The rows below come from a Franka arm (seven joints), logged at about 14 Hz.
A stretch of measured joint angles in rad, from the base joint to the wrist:
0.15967 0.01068 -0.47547 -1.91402 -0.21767 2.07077 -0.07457
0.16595 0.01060 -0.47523 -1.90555 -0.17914 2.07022 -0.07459
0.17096 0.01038 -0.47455 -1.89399 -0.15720 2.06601 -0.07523
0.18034 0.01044 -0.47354 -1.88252 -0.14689 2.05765 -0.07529
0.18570 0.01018 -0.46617 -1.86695 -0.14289 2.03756 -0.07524
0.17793 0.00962 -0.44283 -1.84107 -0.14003 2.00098 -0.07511
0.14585 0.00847 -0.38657 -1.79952 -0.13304 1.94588 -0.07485
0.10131 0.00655 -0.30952 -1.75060 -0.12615 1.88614 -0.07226
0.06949 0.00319 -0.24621 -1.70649 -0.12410 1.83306 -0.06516
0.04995 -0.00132 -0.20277 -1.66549 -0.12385 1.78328 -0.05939
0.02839 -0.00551 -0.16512 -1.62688 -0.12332 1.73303 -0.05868
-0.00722 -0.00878 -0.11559 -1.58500 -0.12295 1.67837 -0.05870
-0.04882 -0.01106 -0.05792 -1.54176 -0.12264 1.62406 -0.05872
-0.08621 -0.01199 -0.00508 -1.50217 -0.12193 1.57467 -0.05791
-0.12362 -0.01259 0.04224 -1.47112 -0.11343 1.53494 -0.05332
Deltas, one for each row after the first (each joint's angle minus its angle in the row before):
0.00628 -0.00008 0.00024 0.00847 0.03853 -0.00055 -0.00002
0.00501 -0.00022 0.00068 0.01156 0.02194 -0.00421 -0.00064
0.00938 0.00006 0.00101 0.01147 0.01031 -0.00836 -0.00006
0.00536 -0.00026 0.00737 0.01557 0.00400 -0.02009 0.00005
-0.00777 -0.00056 0.02334 0.02588 0.00286 -0.03658 0.00013
-0.03208 -0.00115 0.05626 0.04155 0.00699 -0.05510 0.00026
-0.04454 -0.00192 0.07705 0.04892 0.00689 -0.05974 0.00259
-0.03182 -0.00336 0.06331 0.04411 0.00205 -0.05308 0.00710
-0.01954 -0.00451 0.04344 0.04100 0.00025 -0.04978 0.00577
-0.02156 -0.00419 0.03765 0.03861 0.00053 -0.05025 0.00071
-0.03561 -0.00327 0.04953 0.04188 0.00037 -0.05466 -0.00002
-0.04160 -0.00228 0.05767 0.04324 0.00031 -0.05431 -0.00002
-0.03739 -0.00093 0.05284 0.03959 0.00071 -0.04939 0.00081
-0.03741 -0.00060 0.04732 0.03105 0.00850 -0.03973 0.00459

